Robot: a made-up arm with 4 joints. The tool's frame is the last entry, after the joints. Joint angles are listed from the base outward. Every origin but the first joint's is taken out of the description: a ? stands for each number. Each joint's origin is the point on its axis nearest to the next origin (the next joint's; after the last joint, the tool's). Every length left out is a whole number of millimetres.
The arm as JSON. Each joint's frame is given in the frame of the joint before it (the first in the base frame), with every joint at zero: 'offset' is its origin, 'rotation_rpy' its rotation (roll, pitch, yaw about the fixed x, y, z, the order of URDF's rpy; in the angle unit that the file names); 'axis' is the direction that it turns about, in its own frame. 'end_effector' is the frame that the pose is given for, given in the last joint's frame.
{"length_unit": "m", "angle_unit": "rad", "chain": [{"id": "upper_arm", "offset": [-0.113, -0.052, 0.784], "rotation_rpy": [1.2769, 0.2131, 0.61], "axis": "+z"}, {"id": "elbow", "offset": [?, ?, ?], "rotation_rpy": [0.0, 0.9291, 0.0], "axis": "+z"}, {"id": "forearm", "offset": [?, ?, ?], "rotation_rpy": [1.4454, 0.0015, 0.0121], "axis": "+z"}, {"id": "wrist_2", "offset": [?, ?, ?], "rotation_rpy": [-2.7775, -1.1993, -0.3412], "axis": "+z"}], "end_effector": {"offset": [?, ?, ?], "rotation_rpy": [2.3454, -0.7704, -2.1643]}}
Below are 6 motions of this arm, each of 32 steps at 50 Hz.
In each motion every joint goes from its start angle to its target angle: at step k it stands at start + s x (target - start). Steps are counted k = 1, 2, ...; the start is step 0. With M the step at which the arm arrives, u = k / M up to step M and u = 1 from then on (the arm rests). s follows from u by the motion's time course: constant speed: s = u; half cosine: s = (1 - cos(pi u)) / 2; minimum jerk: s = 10 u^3 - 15 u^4 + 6 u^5.
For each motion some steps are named. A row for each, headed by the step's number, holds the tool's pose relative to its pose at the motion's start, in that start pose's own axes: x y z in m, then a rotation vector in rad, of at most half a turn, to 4 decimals.
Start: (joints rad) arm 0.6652 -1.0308 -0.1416 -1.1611
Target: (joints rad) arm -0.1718 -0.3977 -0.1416 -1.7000
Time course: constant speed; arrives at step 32
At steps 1, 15, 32:
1: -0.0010 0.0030 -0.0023 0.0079 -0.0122 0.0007
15: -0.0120 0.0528 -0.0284 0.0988 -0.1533 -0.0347
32: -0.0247 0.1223 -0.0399 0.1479 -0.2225 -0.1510

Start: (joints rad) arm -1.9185 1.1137 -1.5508 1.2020
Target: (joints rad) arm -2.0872 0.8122 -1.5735 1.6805
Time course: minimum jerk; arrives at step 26
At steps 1, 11, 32:
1: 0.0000 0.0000 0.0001 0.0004 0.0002 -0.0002
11: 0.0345 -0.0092 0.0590 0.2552 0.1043 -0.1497
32: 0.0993 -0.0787 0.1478 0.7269 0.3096 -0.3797

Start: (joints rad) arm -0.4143 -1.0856 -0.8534 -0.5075
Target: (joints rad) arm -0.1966 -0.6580 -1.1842 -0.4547
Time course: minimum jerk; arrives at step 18
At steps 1, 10, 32:
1: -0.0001 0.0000 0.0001 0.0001 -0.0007 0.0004
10: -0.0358 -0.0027 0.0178 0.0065 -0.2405 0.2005
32: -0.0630 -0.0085 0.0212 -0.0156 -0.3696 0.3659

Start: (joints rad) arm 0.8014 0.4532 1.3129 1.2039
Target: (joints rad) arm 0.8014 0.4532 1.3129 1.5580
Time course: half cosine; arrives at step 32
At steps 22, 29, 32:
22: 0.0303 0.0062 0.0483 0.1918 0.1413 -0.1382
29: 0.0393 0.0055 0.0601 0.2413 0.1777 -0.1739
32: 0.0403 0.0054 0.0614 0.2466 0.1816 -0.1777

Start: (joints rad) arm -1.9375 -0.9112 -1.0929 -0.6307
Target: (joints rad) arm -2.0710 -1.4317 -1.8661 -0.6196
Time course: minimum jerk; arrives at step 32
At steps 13, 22, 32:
13: -0.0054 -0.0153 0.0440 0.3207 0.1670 0.0539
22: 0.0066 -0.0675 0.0963 0.8345 0.3633 0.0825
32: 0.0144 -0.0938 0.1071 1.0299 0.4170 0.0763

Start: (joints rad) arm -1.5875 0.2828 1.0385 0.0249
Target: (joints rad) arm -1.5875 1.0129 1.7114 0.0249
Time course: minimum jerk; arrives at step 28
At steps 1, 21, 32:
1: 0.0001 0.0000 0.0000 0.0001 -0.0002 -0.0004
21: 0.1587 -0.0479 0.0406 0.0958 -0.2535 -0.8970
32: 0.1744 -0.0631 0.0444 0.0980 -0.2583 -1.0061

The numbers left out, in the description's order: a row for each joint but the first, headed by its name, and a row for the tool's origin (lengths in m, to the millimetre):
elbow: 0.136 -0.016 0.0
forearm: 0.022 0.078 0.0
wrist_2: 0.032 0.046 0.0
tool: -0.02 0.208 0.0

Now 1 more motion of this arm.
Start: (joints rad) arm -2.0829 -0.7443 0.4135 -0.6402
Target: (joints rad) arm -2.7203 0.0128 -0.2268 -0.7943
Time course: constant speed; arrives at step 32
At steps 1, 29, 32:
1: -0.0021 0.0009 0.0032 0.0302 0.0023 0.0035
29: -0.0529 -0.0102 0.0738 0.7900 -0.0303 -0.0544
32: -0.0581 -0.0135 0.0788 0.8563 -0.0456 -0.0784

